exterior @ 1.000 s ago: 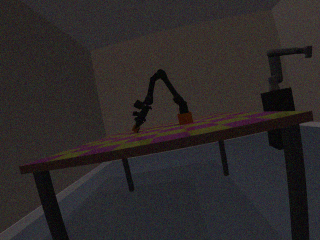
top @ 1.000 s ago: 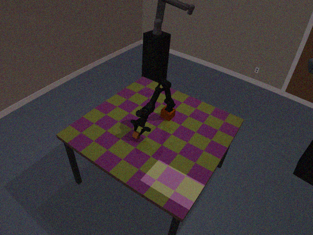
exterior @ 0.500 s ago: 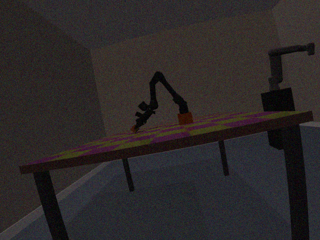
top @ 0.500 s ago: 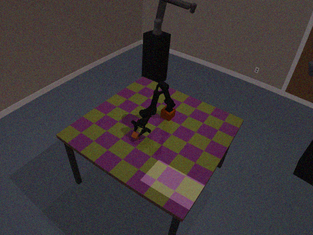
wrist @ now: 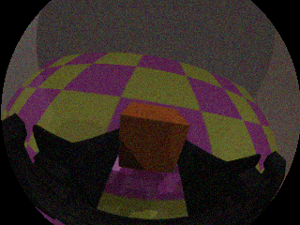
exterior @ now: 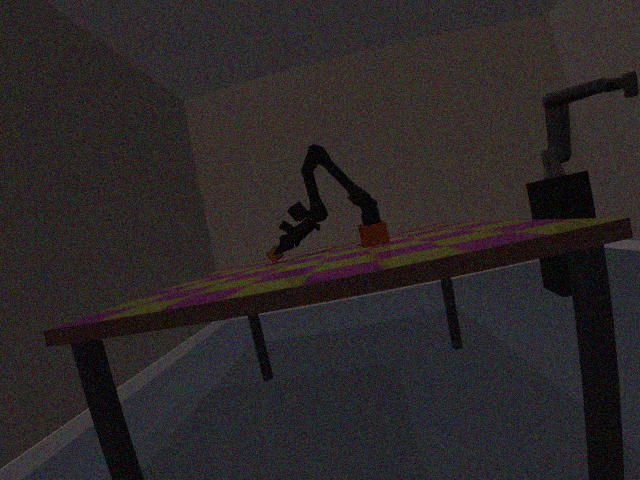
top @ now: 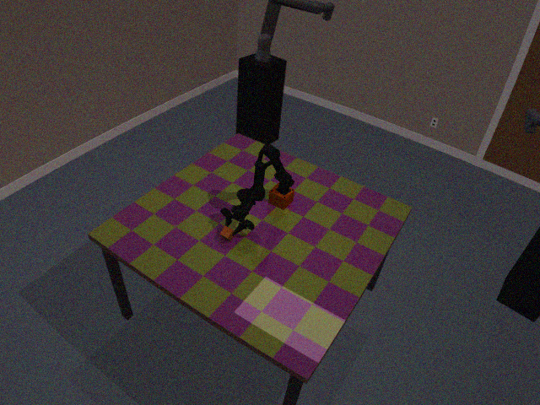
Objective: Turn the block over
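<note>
The block is 10 mm below my gripper tip.
</note>
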